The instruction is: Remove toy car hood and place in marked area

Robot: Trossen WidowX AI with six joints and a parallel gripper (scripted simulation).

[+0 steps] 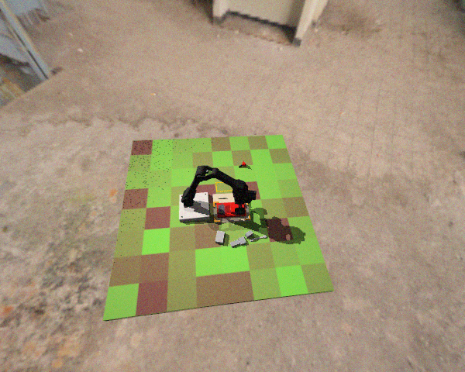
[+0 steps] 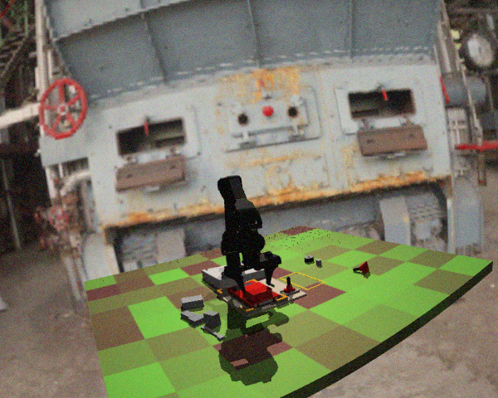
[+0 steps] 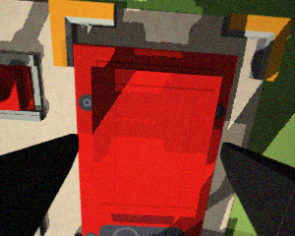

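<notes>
Now: gripper tip 1 cm above the hood. From my gripper tip the other things lie so: grey mount: 11 cm to the left, 4 cm ahead, 1 cm below.
</notes>
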